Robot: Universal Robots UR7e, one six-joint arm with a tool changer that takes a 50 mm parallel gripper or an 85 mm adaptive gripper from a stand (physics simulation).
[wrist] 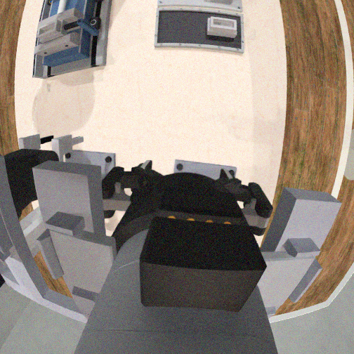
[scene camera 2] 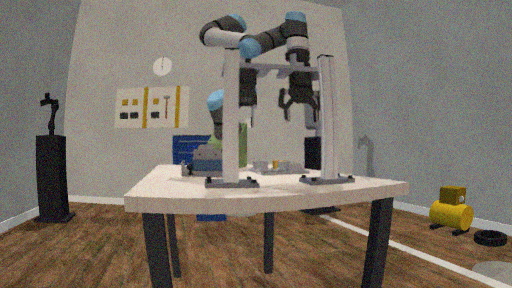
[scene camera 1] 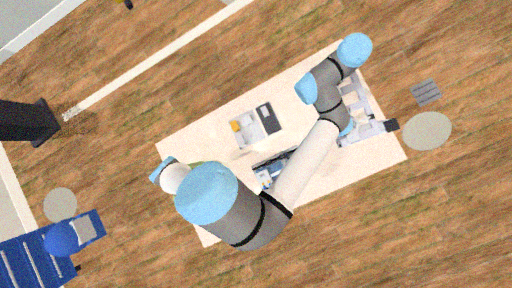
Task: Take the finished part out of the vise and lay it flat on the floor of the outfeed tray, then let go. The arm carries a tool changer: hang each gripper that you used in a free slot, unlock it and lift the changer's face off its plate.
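The finished part (wrist: pixel 221 27) (scene camera 1: pixel 265 112), a light grey block with a recess in its top, lies flat on the dark floor of the outfeed tray (wrist: pixel 175 31) (scene camera 1: pixel 273 125). The vise (wrist: pixel 67 52) (scene camera 2: pixel 207 162) (scene camera 1: pixel 261 180) has a blue body and grey jaws; the arm partly covers it in scene camera 1. My gripper (scene camera 2: pixel 302 116) (wrist: pixel 186 200), the black adaptive one, is open and empty. It hangs upright at a slot of the stand (scene camera 2: pixel 231 115) (wrist: pixel 70 192), below the changer at the arm's end. The seam between changer and plate is too small to judge.
The black parallel gripper (scene camera 2: pixel 248 87) (wrist: pixel 30 172) hangs in the neighbouring slot. The stand's right post (scene camera 2: pixel 326 120) rises close beside the adaptive gripper. A grey tray (scene camera 1: pixel 252 135) with light blocks and an orange block (scene camera 1: pixel 235 126) (scene camera 2: pixel 275 164) adjoins the outfeed tray.
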